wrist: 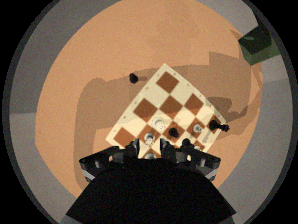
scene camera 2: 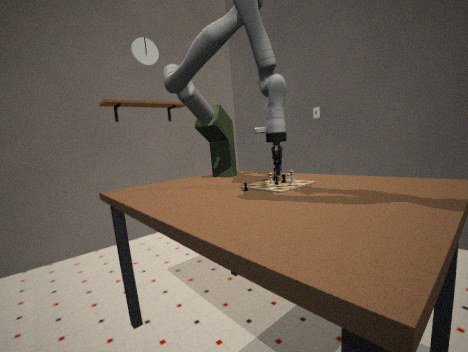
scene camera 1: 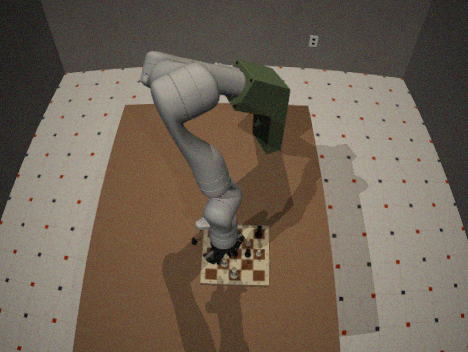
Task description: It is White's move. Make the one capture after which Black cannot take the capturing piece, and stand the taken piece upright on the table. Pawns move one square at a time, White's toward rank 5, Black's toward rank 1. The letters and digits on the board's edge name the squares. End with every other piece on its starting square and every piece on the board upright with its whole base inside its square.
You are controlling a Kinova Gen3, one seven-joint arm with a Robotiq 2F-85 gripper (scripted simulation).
Scene:
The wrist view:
gripper: 149,143
chessboard: 168,95
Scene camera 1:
chessboard: 254,271

